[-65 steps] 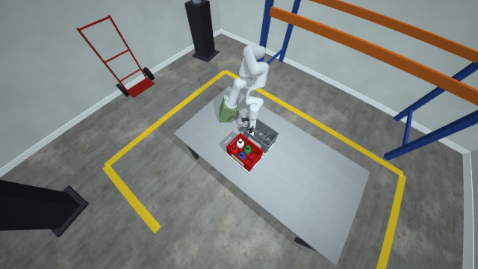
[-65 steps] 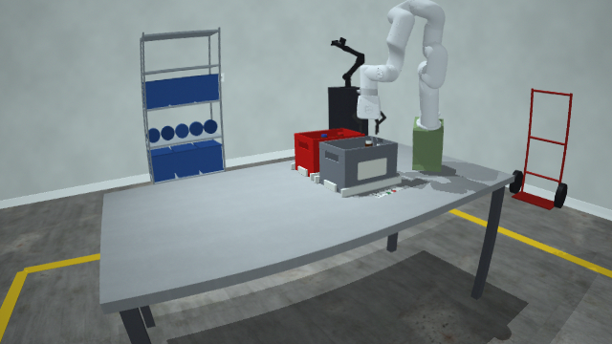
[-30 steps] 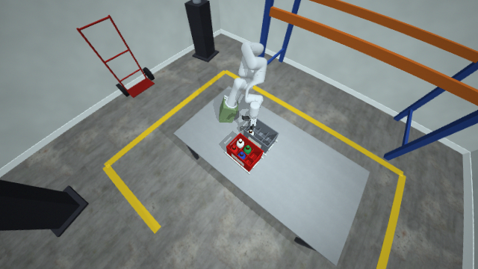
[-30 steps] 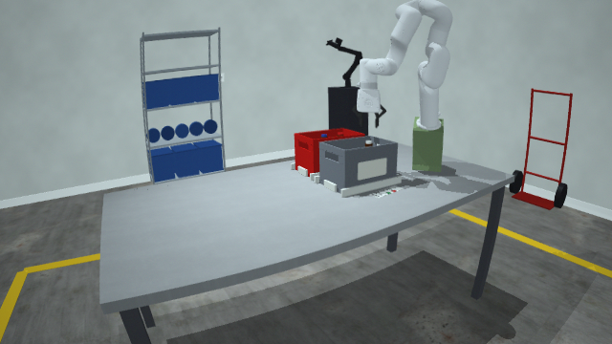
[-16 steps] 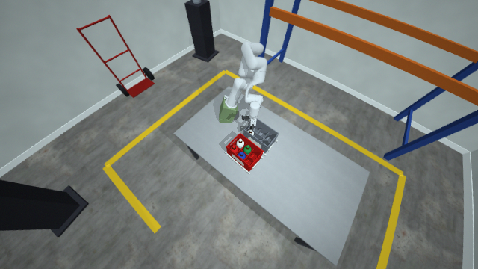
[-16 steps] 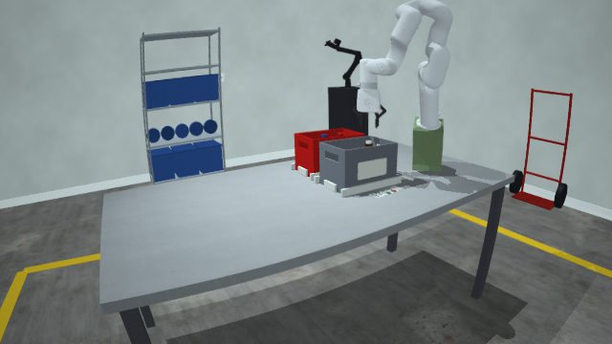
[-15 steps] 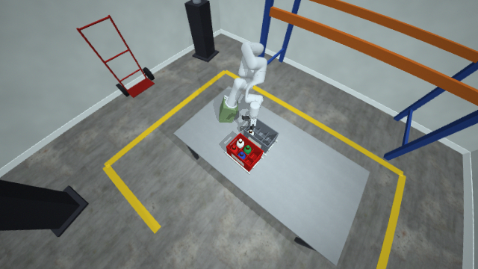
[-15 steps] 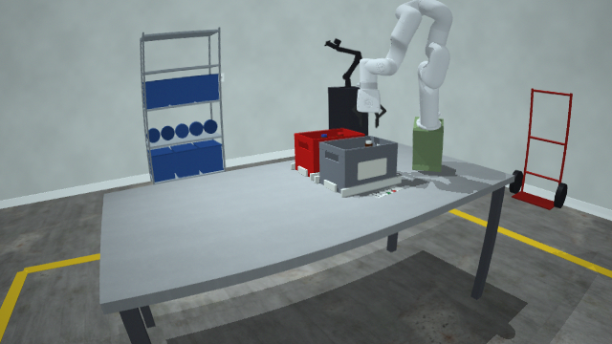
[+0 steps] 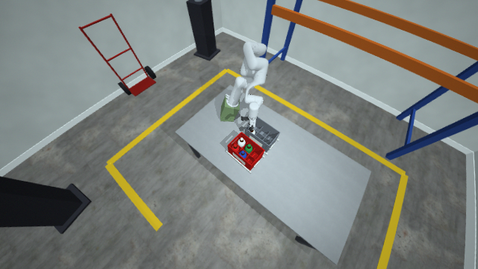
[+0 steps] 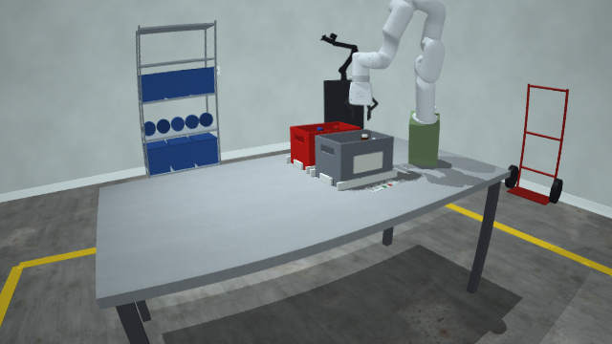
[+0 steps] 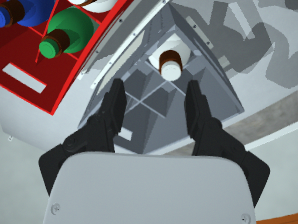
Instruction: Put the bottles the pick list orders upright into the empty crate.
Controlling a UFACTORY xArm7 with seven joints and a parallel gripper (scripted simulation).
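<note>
My hand is 20 cm to the left of the red bottle, 15 cm above it and 4 cm past it. From my hand the other things lie so: grey crate 16 cm below, 10 cm ahead, 5 cm to the left; green-labelled bottle 15 cm below, 14 cm to the right, 6 cm ahead; white-label bottle 15 cm below, 3 cm to the left, 1 cm ahead.
</note>
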